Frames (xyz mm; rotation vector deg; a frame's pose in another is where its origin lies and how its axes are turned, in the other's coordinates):
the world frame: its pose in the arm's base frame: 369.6 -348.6 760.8 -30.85 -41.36 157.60
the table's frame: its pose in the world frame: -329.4 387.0 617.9 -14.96 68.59 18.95
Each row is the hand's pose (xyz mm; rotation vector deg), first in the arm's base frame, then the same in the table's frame.
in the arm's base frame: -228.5 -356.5 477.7 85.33 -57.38 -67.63
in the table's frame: 854.7 -489.9 555.3 -2.72 -4.45 101.15
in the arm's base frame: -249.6 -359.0 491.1 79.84 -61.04 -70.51
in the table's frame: 839.9 -497.5 574.1 0.26 -9.63 103.84
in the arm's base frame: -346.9 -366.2 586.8 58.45 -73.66 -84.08
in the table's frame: 742.7 -549.6 654.8 14.40 -31.18 109.32
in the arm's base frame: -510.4 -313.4 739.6 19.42 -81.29 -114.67
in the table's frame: 612.9 -692.2 780.0 38.01 -71.89 97.41
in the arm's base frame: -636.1 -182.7 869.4 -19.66 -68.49 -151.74
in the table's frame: 538.5 -887.3 858.3 56.06 -105.33 58.41
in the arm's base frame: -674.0 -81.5 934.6 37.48 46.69 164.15
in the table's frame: 517.4 -1011.5 866.7 61.64 -115.41 26.70
